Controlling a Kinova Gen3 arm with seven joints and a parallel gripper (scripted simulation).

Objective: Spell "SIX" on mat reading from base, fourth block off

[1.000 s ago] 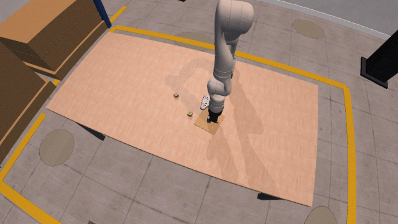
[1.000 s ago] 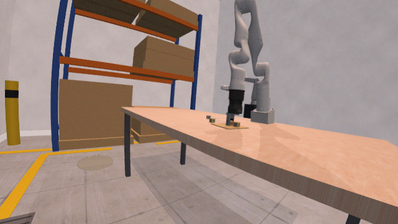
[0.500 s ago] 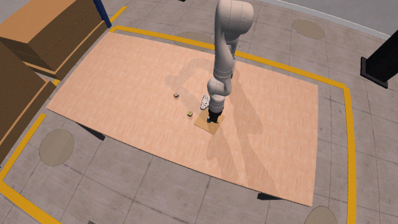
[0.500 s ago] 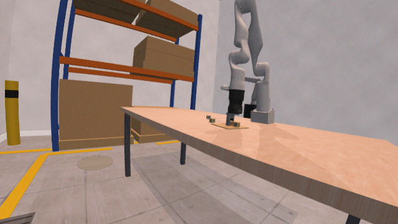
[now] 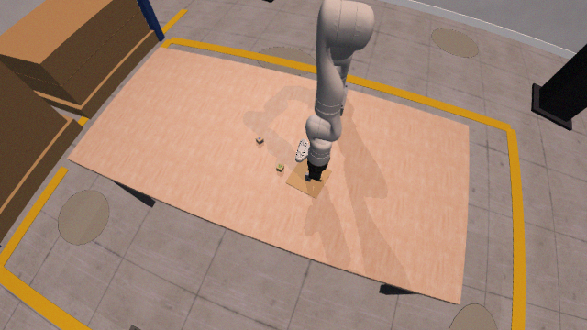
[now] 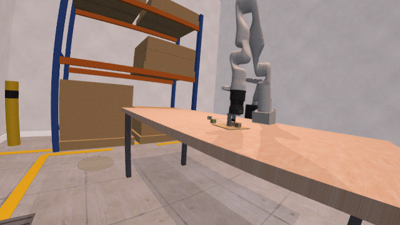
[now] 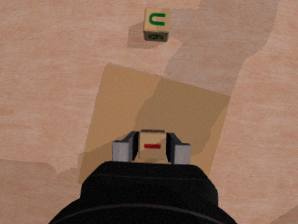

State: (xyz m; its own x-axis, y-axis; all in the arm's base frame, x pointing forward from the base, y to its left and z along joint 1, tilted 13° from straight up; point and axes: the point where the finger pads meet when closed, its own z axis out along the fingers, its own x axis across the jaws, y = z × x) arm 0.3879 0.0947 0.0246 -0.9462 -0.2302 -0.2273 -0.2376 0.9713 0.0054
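The block lies 1 cm below my hand. Also, from my hand: tan mat 2 cm below.
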